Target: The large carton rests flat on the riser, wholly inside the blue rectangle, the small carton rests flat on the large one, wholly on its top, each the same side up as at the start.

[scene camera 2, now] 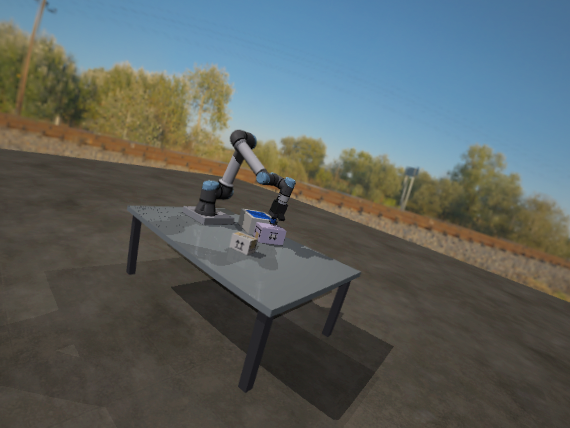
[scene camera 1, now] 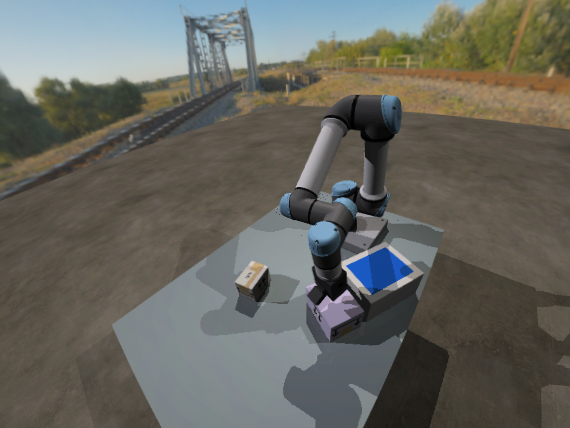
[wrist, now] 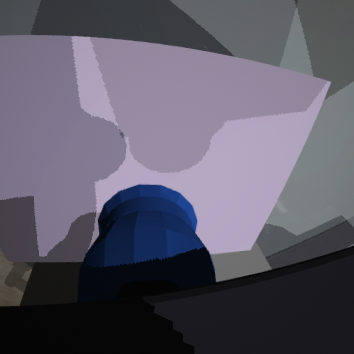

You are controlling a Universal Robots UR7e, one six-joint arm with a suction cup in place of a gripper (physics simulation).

Scene:
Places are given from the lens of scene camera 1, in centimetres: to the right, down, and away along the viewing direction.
large carton (scene camera 1: 344, 315): 19, 33, 68
riser (scene camera 1: 379, 278): 34, 23, 76
small carton (scene camera 1: 253, 280): -13, 26, 86
The marked spots on the large carton and the small carton are 37 cm apart.

